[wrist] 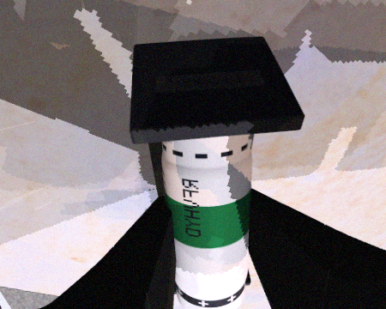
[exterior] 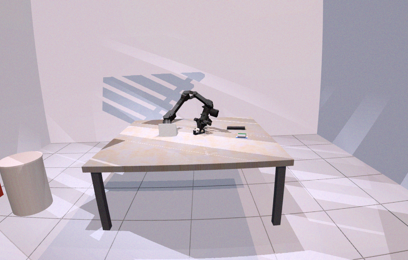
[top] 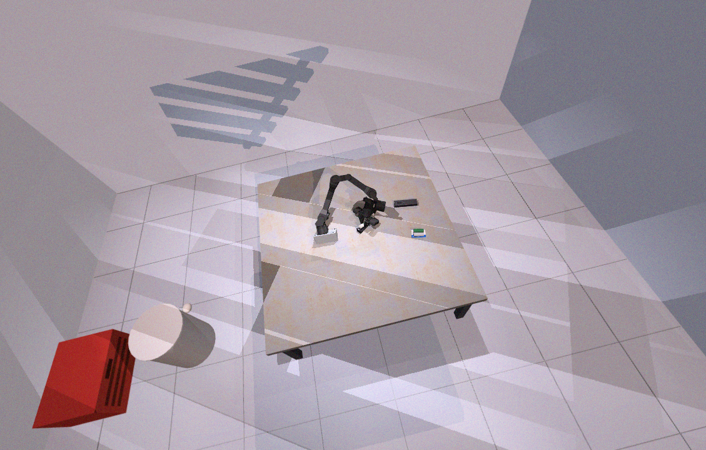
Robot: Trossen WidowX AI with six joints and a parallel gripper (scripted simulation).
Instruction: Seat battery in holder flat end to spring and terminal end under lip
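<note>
Now: the battery 10 mm above my gripper tip.
</note>
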